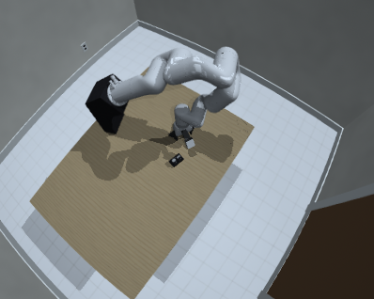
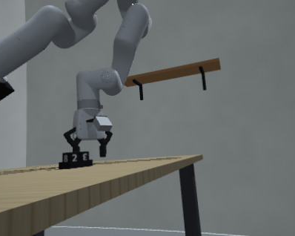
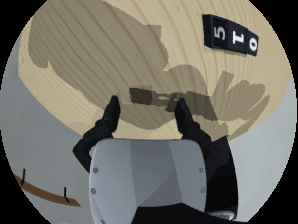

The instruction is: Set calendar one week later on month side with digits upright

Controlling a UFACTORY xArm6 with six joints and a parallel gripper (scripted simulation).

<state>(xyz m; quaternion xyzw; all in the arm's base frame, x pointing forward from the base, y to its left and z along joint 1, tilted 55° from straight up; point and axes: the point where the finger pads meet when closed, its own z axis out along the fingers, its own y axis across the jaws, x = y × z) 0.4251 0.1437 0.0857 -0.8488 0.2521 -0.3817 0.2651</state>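
My gripper is now 80 mm short of the black cube and 120 mm to the left of it. Round my hand: black calendar tray 80 mm ahead, 130 mm to the right, 20 mm below.
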